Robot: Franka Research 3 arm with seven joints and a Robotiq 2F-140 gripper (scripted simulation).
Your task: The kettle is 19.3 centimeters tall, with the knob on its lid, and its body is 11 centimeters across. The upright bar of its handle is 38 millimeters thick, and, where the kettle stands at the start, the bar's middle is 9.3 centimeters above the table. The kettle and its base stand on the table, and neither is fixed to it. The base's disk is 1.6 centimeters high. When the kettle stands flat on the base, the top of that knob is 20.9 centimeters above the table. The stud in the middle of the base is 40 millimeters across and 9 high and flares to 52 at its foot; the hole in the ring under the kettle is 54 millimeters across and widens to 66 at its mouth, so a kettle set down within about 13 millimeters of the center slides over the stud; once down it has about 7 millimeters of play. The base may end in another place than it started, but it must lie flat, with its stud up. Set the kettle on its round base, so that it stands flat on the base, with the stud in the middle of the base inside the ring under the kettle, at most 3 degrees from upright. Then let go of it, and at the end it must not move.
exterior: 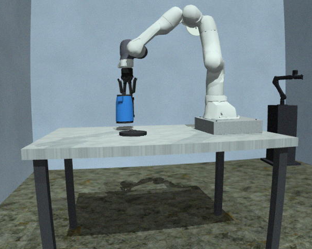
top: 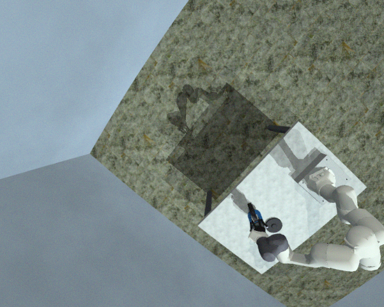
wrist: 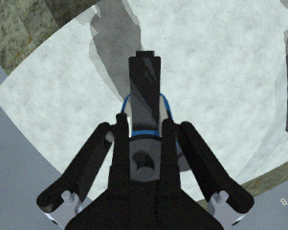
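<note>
Right now my hand is 5 cm above the blue kettle, 3 cm to the right of it and 1 cm short of it. Round my hand: black round base 29 cm to the left, 18 cm below, 4 cm behind.
</note>
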